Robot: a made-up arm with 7 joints. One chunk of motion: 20 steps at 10 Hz.
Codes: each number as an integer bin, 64 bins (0 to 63) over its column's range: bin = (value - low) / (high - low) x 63, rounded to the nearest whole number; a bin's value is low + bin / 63 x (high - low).
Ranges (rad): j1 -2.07..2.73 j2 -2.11..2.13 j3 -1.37..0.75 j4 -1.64..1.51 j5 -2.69..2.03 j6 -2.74..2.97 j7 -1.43..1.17
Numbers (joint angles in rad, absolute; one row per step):
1: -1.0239 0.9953 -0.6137 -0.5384 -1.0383 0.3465 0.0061
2: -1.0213 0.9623 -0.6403 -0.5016 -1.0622 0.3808 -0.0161
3: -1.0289 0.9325 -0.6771 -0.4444 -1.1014 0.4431 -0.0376
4: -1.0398 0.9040 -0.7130 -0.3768 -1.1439 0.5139 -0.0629
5: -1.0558 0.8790 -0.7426 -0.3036 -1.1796 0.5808 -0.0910
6: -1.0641 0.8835 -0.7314 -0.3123 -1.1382 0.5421 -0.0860
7: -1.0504 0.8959 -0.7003 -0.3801 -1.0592 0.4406 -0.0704
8: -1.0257 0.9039 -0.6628 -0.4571 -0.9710 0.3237 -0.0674
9: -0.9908 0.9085 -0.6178 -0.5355 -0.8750 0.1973 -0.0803
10: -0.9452 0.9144 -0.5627 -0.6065 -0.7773 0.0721 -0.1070
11: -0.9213 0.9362 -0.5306 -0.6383 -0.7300 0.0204 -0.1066
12: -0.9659 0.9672 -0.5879 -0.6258 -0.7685 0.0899 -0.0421
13: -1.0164 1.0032 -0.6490 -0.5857 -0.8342 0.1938 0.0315
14: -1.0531 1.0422 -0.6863 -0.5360 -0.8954 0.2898 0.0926
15: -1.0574 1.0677 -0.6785 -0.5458 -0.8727 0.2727 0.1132
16: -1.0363 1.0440 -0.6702 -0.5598 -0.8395 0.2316 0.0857
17: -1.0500 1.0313 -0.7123 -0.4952 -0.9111 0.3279 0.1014
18: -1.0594 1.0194 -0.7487 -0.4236 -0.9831 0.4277 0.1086
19: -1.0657 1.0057 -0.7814 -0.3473 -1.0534 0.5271 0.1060
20: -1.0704 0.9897 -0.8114 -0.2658 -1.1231 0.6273 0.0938
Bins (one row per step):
1: 14 46 22 22 22 34 35
2: 14 46 22 23 22 34 34
3: 14 45 21 24 21 35 34
4: 14 45 20 25 21 36 33
5: 13 44 19 27 20 37 32
6: 13 44 19 27 21 36 33
7: 13 45 20 25 22 35 33
8: 14 45 21 24 23 34 33
9: 14 45 22 22 24 32 33
10: 15 45 24 21 26 31 32
11: 15 45 25 20 26 30 32
12: 14 46 23 20 26 31 34
13: 14 46 21 21 25 32 35
14: 13 47 20 22 24 33 37
15: 13 47 21 22 24 33 37
16: 14 47 21 22 25 33 37
17: 13 47 20 23 24 34 37
18: 13 46 18 24 23 35 37
19: 13 46 17 26 22 36 37
20: 13 46 17 27 21 37 37

